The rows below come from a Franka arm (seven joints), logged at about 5 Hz.
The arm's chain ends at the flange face. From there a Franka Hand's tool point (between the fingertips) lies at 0.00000 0.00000 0.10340 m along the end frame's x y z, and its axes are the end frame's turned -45 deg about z.
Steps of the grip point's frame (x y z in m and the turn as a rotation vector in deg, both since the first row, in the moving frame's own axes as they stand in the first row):
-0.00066 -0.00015 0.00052 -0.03 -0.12 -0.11
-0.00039 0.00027 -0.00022 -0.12 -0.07 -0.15
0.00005 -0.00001 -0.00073 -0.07 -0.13 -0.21
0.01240 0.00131 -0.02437 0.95 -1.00 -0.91
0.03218 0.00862 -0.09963 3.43 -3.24 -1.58
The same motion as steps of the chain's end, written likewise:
-0.00046 0.00017 0.00052 -0.11 -0.06 -0.11
-0.00015 0.00022 -0.00022 -0.13 0.04 -0.15
0.00010 -0.00030 -0.00073 -0.14 -0.04 -0.21
0.01218 -0.00793 -0.02434 -0.04 -1.38 -0.91
0.03735 -0.01653 -0.09928 0.13 -4.72 -1.58

